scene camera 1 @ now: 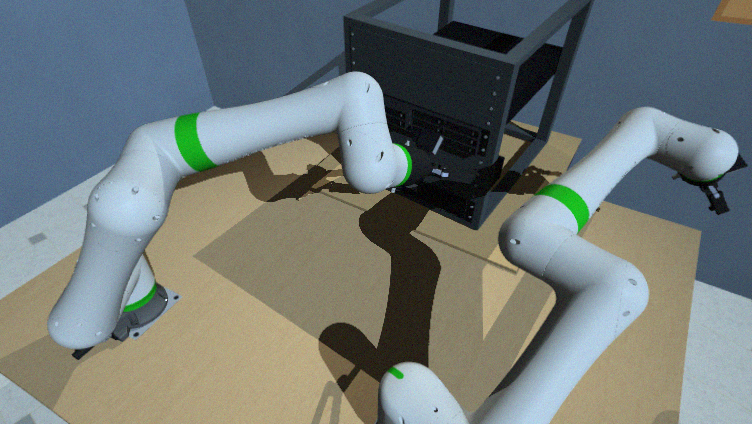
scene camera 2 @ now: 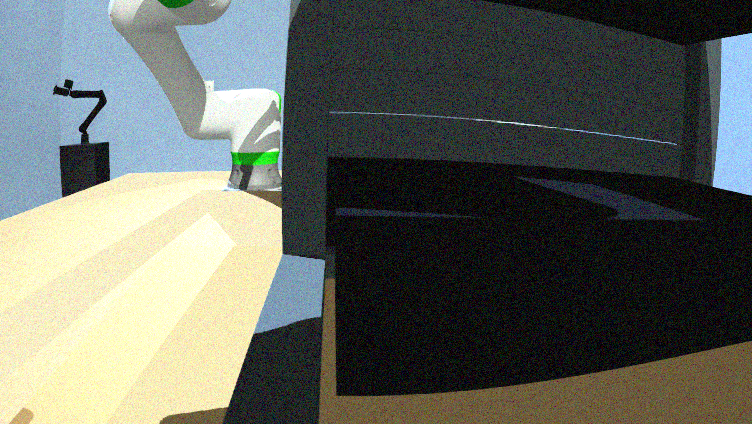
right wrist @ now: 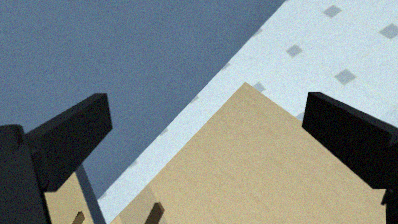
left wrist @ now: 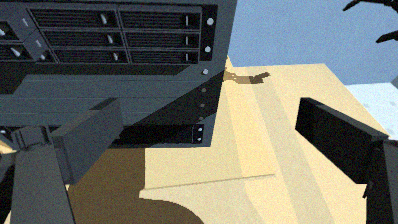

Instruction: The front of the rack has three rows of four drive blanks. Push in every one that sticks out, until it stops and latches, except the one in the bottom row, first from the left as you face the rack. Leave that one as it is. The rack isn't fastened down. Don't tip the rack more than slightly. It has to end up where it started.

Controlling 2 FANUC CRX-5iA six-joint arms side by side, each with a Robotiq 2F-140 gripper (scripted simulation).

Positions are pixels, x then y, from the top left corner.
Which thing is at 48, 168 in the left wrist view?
My left gripper.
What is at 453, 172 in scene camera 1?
My left gripper.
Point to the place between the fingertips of my right gripper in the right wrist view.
207, 110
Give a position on a wooden table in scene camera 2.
177, 338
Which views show the dark rack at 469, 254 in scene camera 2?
Scene camera 1, scene camera 2 and the left wrist view only.
